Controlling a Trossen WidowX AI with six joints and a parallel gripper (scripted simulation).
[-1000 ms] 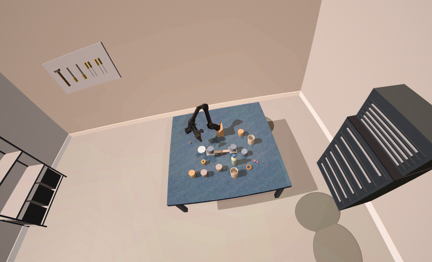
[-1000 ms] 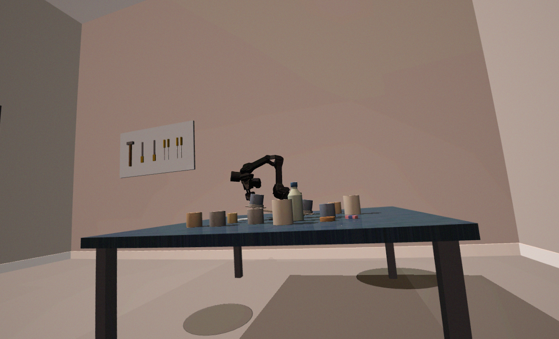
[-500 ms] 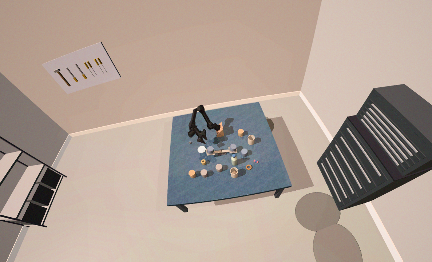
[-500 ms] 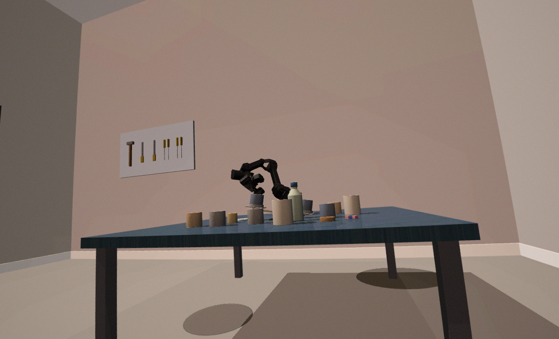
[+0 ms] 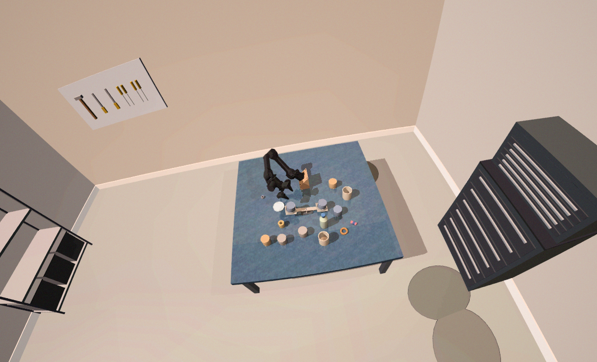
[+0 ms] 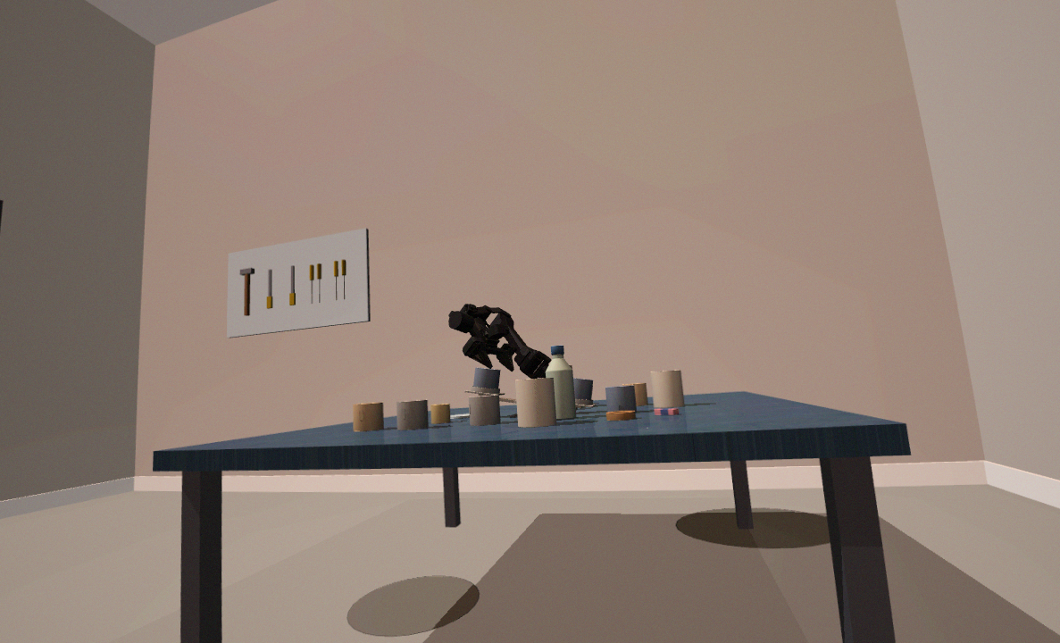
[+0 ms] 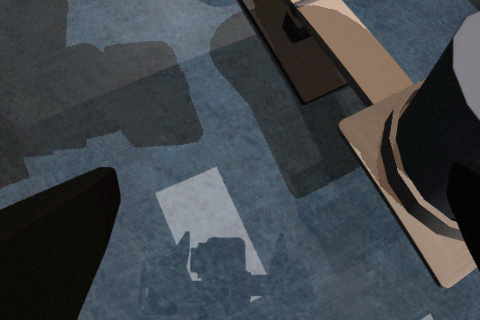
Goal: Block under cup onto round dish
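The block is 250 mm to the left of my gripper tip, 90 mm below it and 60 mm ahead of it. The rest, counted from my gripper tip: white round dish: 130 mm to the right, 130 mm below, 20 mm ahead; then pale bottle: 260 mm to the left, 220 mm ahead, 20 mm below; then pink eraser: 490 mm to the left, 220 mm ahead, 130 mm below.
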